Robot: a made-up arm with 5 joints.
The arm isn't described. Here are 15 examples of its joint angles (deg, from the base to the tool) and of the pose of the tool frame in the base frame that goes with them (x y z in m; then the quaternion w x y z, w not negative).
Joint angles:
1: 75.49 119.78 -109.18 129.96 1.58
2: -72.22 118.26 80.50 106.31 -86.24
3: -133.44 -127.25 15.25 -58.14 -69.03
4: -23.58 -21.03 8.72 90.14 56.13
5: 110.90 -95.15 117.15 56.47 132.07
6: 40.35 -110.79 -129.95 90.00 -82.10
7: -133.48 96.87 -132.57 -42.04 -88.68
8: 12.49 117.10 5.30 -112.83 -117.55
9: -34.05 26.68 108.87 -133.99 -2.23
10: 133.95 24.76 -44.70 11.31 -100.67
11: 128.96 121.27 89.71 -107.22 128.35
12: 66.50 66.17 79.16 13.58 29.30
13: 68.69 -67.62 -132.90 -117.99 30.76
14: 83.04 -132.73 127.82 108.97 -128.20
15: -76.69 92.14 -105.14 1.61 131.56
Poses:
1: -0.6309 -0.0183 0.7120 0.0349 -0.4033 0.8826 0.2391
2: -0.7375 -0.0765 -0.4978 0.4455 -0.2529 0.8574 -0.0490
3: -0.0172 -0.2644 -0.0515 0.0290 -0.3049 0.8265 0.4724
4: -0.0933 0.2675 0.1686 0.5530 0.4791 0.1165 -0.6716
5: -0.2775 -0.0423 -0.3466 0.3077 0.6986 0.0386 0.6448
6: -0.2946 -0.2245 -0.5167 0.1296 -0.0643 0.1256 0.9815
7: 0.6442 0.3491 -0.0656 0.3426 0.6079 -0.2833 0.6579
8: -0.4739 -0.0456 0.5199 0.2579 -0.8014 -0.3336 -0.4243
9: -0.5128 0.6110 -0.0264 0.2968 -0.6208 0.5922 0.4193
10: -0.1028 0.2212 0.1280 0.8463 -0.0697 0.3758 -0.3710
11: 0.8956 -0.2007 0.6715 0.2492 -0.6966 -0.1734 0.6501
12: -0.0915 0.3578 0.7747 0.7663 -0.3545 0.2388 0.4796
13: -0.2809 0.2560 -0.2968 0.9323 0.0128 -0.3160 0.1754
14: 0.1269 -0.6364 -0.2793 0.1372 0.1270 -0.2573 -0.9481
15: 0.3414 0.1128 -0.3374 0.1126 -0.5512 0.7115 0.4211
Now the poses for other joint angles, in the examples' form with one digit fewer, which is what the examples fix.
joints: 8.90 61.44 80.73 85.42 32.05
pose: -0.561 0.454 0.385 0.915 -0.149 -0.321 -0.192
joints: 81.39 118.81 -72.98 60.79 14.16
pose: -0.428 0.132 0.629 0.032 0.218 0.920 0.324
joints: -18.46 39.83 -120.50 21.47 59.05
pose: -0.376 0.409 -0.380 0.306 0.533 0.585 0.529
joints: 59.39 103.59 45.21 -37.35 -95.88
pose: -0.257 0.267 0.955 0.227 0.781 -0.296 0.501
